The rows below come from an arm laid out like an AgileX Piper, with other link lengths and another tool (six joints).
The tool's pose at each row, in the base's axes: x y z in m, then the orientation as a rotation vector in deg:
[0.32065, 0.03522, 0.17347, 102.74, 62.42, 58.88]
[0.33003, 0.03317, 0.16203, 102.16, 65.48, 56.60]
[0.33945, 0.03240, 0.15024, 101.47, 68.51, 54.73]
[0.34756, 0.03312, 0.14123, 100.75, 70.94, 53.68]
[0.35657, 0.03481, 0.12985, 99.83, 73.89, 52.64]
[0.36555, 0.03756, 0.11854, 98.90, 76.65, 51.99]
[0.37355, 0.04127, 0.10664, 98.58, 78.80, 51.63]
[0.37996, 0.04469, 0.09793, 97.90, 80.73, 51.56]
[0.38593, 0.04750, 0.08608, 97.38, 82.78, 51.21]
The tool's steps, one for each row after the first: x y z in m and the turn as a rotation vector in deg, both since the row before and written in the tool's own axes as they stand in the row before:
[-0.00173, -0.00693, 0.01312, 1.58, -0.13, -2.59]
[-0.00025, -0.00731, 0.01323, 1.49, 0.18, -2.43]
[0.00150, -0.00532, 0.01081, 1.04, 0.49, -1.84]
[0.00242, -0.00707, 0.01256, 1.23, 0.78, -2.13]
[0.00353, -0.00686, 0.01251, 1.07, 0.97, -1.88]
[0.00423, -0.00762, 0.01198, 1.09, 0.88, -1.14]
[0.00386, -0.00520, 0.00932, 0.67, 0.96, -1.15]
[0.00293, -0.00788, 0.01065, 0.93, 0.85, -1.19]

